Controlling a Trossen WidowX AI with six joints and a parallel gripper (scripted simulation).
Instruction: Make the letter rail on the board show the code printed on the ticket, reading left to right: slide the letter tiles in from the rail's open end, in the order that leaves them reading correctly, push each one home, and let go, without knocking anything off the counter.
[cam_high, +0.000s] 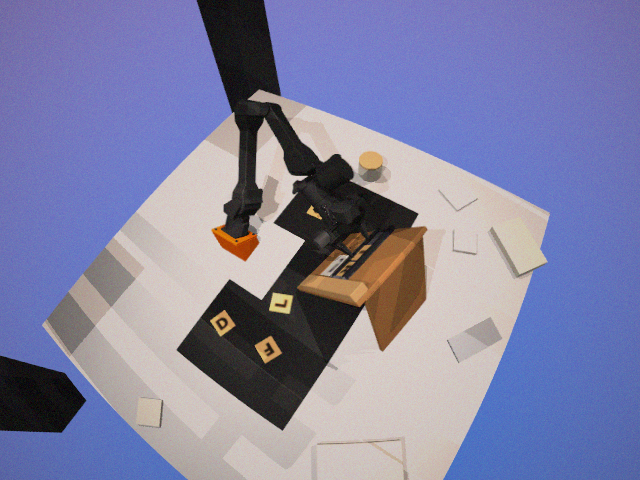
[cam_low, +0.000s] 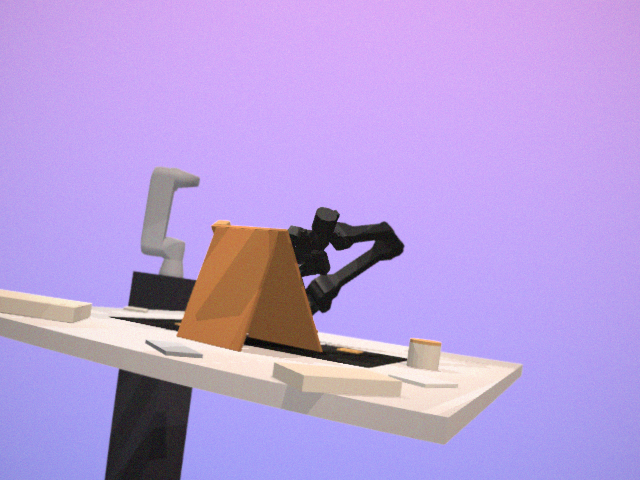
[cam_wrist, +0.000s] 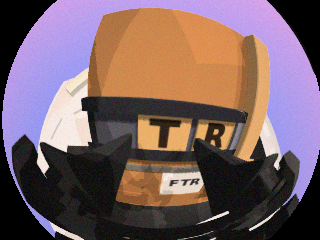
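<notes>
Now: the white ticket 50 mm behind my gripper tip, 40 mm to the right of it and 90 mm below it. Round my gripper tip: grey slab (390 mm ahead, 10 mm to the left, 170 mm below).
</notes>
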